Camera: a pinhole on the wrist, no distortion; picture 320 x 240 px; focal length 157.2 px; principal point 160.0 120.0 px. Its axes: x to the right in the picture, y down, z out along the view. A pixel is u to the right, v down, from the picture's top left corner.
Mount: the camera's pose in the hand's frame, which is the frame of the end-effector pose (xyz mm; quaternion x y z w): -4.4 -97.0 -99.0 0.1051 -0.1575 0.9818 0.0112
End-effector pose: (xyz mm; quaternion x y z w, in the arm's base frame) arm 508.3 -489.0 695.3 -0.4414 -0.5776 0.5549 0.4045
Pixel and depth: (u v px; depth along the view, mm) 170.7 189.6 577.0
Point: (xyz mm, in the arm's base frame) 108.8 -532.5 1192.1
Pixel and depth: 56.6 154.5 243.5
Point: 364.8 -319.2 907.9
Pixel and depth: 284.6 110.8 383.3
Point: 245.7 -794.2 879.8
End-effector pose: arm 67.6 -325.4 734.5 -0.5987 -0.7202 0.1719 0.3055
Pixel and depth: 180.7 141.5 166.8
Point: -97.0 -350.9 800.6
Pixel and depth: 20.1 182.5 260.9
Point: -206.6 -118.4 918.7
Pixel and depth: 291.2 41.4 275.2
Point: -117.2 -468.6 543.0
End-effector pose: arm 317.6 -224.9 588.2 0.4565 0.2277 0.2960 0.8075
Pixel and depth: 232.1 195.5 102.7
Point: 336.3 -313.7 433.2
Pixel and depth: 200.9 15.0 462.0
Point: 582.8 -482.8 849.3
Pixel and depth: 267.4 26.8 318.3
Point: 411.8 -511.0 729.1
